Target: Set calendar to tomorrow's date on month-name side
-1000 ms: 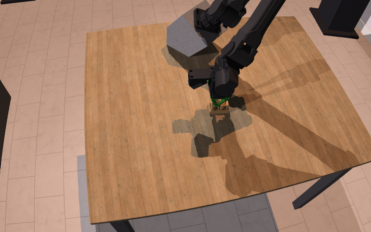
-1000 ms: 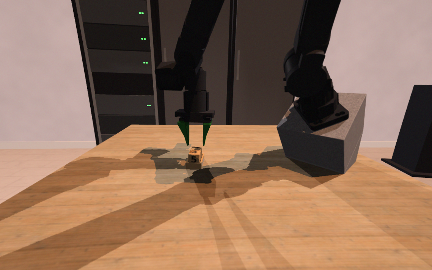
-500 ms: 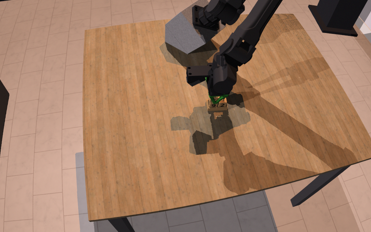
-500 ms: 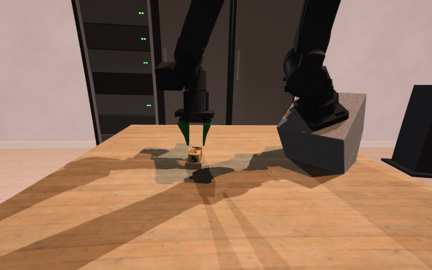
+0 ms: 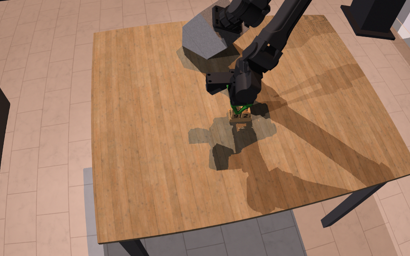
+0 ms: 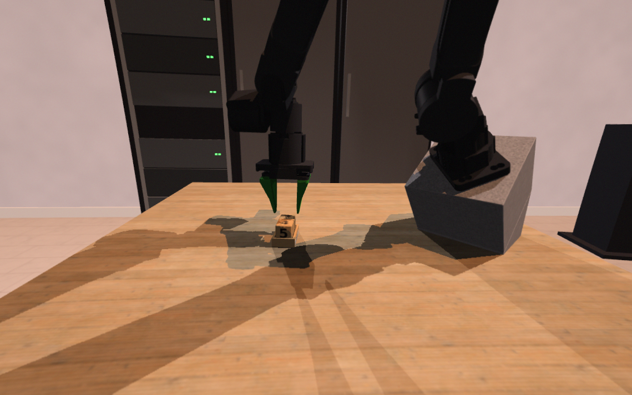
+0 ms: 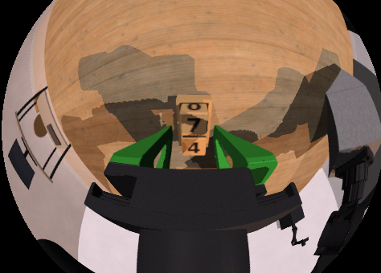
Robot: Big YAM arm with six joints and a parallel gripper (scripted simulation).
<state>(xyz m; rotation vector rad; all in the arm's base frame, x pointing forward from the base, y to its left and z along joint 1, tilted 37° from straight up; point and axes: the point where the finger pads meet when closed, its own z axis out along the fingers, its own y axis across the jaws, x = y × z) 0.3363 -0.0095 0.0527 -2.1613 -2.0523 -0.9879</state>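
Right now the wooden calendar tray is 50 mm below my hand and 20 mm to the left of it. Round my hand: cube 30 mm to the left, 30 mm below.
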